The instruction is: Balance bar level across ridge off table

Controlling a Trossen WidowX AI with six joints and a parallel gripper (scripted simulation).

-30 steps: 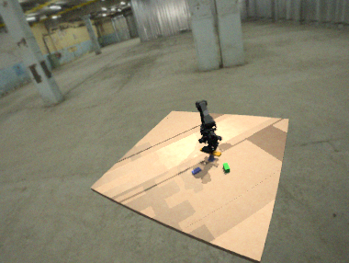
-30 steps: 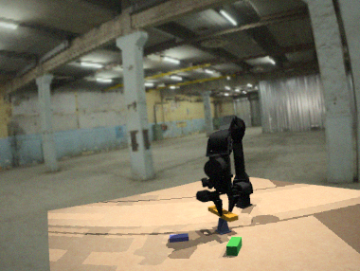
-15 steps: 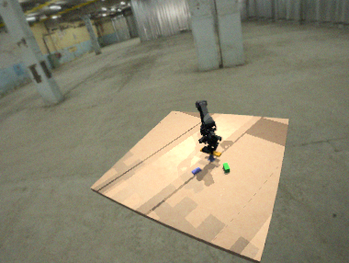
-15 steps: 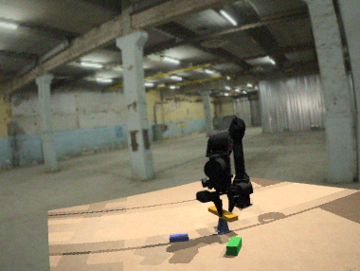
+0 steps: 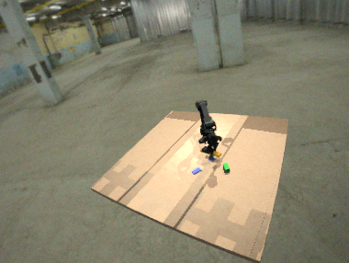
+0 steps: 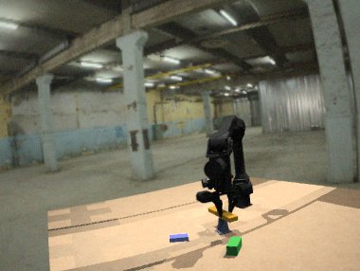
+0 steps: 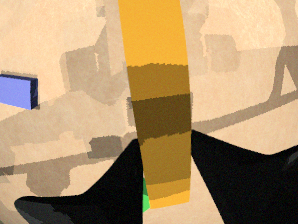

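Now: the orange bar 3 cm to the right of my gripper tip and 1 cm behind it. The rest, counted from my gripper tip: blue block 15 cm ahead, 8 cm to the right, 6 cm below; then green block 12 cm to the left, 7 cm ahead, 6 cm below.
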